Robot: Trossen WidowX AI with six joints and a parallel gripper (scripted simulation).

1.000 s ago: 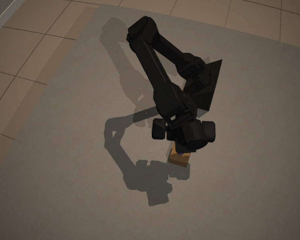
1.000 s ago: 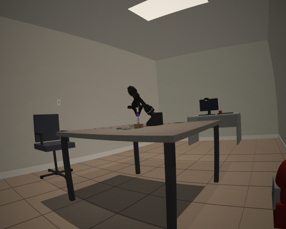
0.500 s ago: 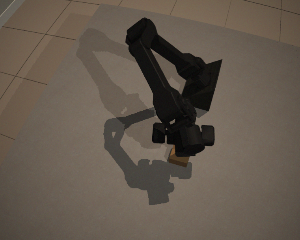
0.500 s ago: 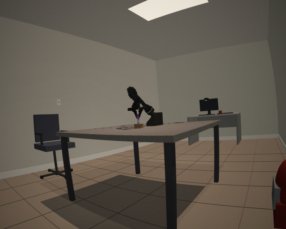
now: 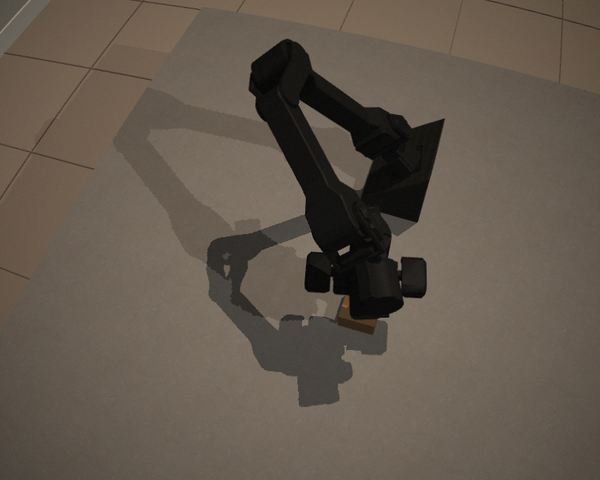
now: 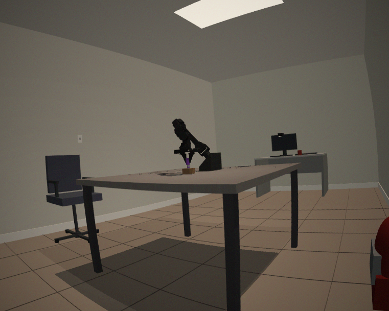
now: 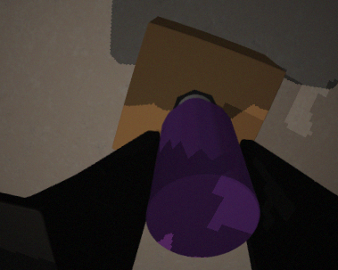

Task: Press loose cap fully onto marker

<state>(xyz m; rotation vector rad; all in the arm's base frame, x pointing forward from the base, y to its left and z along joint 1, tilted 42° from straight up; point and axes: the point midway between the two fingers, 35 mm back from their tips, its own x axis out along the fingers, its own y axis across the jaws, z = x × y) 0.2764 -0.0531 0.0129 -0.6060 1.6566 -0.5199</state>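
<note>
My gripper tip is now 60 mm above the holder block. Round my gripper tip: purple cap (10 mm above).
</note>
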